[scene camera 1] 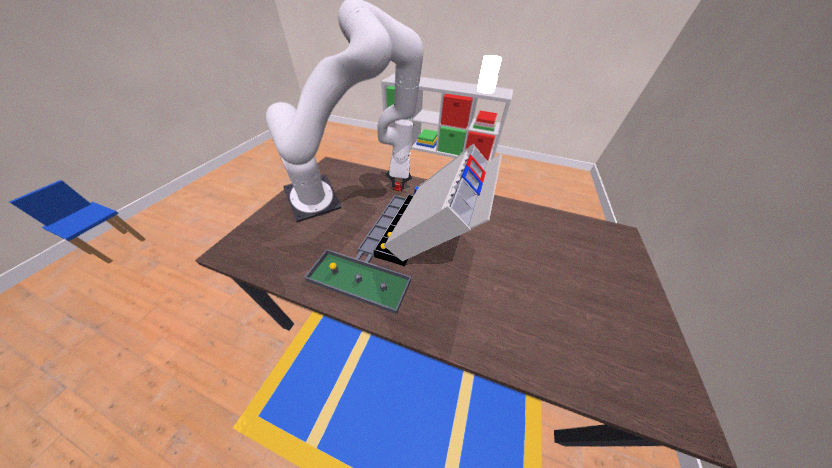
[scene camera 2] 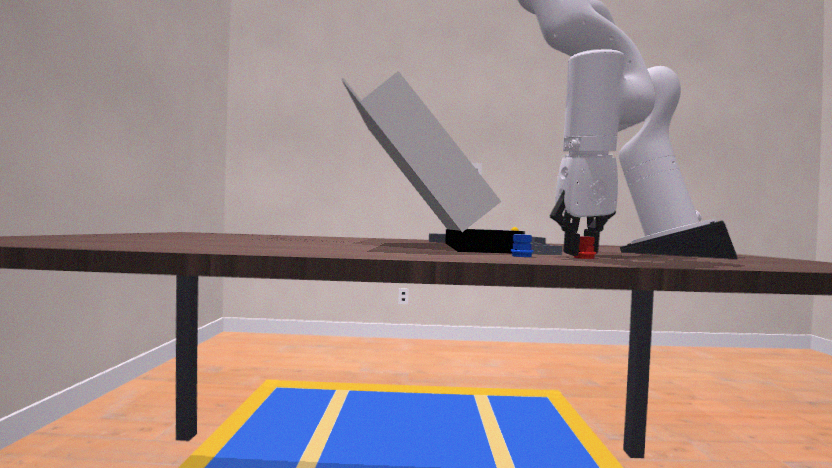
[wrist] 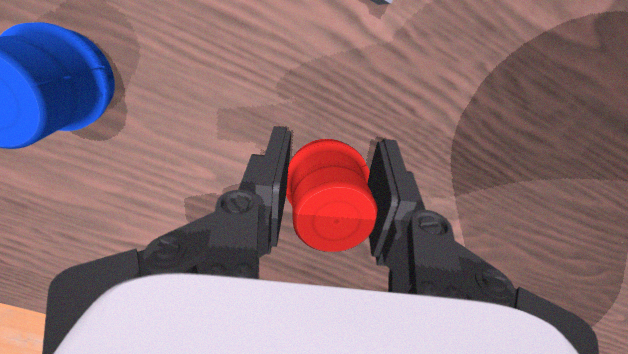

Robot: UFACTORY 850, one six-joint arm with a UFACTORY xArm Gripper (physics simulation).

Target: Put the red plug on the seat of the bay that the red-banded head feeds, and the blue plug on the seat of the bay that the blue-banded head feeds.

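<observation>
My gripper [scene camera 1: 398, 183] [scene camera 2: 582, 247] [wrist: 330, 162] is low at the table, its fingers closed in around the red plug [scene camera 1: 397, 187] [scene camera 2: 587, 246] [wrist: 334, 220], which is upright at table height. The blue plug [scene camera 1: 416, 189] [scene camera 2: 521, 245] [wrist: 70, 82] stands upright on the table to the left of the gripper in the wrist view. A row of grey bays [scene camera 1: 381, 225] lies beside a black base under the tilted grey housing [scene camera 1: 430, 218] [scene camera 2: 436, 151]. A red frame [scene camera 1: 478, 162] and a blue frame [scene camera 1: 472, 186] show inside the housing. I cannot make out the banded heads or the seats.
A green tray [scene camera 1: 372, 295] with one yellow-topped peg [scene camera 1: 333, 266] and two grey pegs [scene camera 1: 358, 278] [scene camera 1: 383, 286] lies at the end of the bay row. Yellow knobs [scene camera 1: 383, 246] [scene camera 1: 389, 234] show by the black base. The arm's base [scene camera 1: 311, 197] [scene camera 2: 686, 239] stands on the table.
</observation>
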